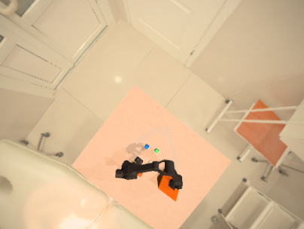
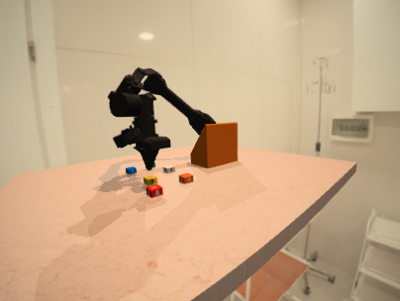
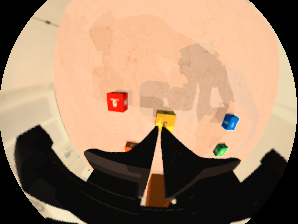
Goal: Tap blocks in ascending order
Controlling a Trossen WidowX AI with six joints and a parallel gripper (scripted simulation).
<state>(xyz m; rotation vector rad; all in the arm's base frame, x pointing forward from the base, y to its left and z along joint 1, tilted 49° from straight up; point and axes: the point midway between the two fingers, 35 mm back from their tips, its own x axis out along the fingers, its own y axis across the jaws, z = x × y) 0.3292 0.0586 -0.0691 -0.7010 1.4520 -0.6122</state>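
The yellow block is 3 cm below my gripper tip and 1 cm to the right of it. The rest, counted from my gripper tip: orange block (10 cm behind, 5 cm to the left, 3 cm below); red block (8 cm to the left, 3 cm below, 2 cm ahead); white block (10 cm behind, 9 cm to the right, 3 cm below).
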